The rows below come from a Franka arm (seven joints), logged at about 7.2 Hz.
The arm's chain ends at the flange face. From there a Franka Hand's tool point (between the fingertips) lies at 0.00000 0.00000 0.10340 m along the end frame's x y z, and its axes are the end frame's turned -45 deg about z.
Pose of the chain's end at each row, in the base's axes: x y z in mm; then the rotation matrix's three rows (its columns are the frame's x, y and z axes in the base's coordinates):
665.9, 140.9, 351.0; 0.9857, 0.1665, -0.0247; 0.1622, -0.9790, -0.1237; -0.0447, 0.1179, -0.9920
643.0, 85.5, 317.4; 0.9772, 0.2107, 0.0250; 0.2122, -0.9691, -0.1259; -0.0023, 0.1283, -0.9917
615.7, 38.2, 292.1; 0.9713, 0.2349, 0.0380; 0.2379, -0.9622, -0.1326; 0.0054, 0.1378, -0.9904
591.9, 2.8, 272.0; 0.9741, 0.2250, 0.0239; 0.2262, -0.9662, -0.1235; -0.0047, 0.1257, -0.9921
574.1, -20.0, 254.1; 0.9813, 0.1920, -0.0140; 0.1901, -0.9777, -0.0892; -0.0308, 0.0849, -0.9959
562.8, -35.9, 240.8; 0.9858, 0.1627, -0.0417; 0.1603, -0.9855, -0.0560; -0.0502, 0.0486, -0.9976
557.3, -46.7, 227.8; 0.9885, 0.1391, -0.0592; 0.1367, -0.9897, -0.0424; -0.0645, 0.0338, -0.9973
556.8, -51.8, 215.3; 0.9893, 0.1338, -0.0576; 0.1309, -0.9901, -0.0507; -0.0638, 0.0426, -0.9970
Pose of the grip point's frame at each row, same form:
663.3, 128.1, 248.4; 0.5793, 0.8147, -0.0247; 0.8070, -0.5776, -0.1237; -0.1150, 0.0518, -0.9920
645.6, 72.5, 214.9; 0.5420, 0.8400, 0.0250; 0.8353, -0.5352, -0.1259; -0.0923, 0.0891, -0.9917
619.6, 24.5, 189.7; 0.5207, 0.8529, 0.0380; 0.8486, -0.5122, -0.1326; -0.0936, 0.1013, -0.9904
594.4, -10.0, 169.4; 0.5297, 0.8479, 0.0239; 0.8432, -0.5233, -0.1235; -0.0922, 0.0856, -0.9921
572.7, -29.2, 151.1; 0.5581, 0.8296, -0.0140; 0.8258, -0.5569, -0.0892; -0.0818, 0.0383, -0.9959
558.5, -41.7, 137.6; 0.5820, 0.8121, -0.0417; 0.8102, -0.5835, -0.0560; -0.0699, -0.0011, -0.9976
551.2, -51.1, 124.7; 0.6006, 0.7973, -0.0592; 0.7965, -0.6032, -0.0424; -0.0695, -0.0217, -0.9973
550.8, -57.0, 112.2; 0.6049, 0.7942, -0.0576; 0.7927, -0.6075, -0.0507; -0.0752, -0.0150, -0.9970

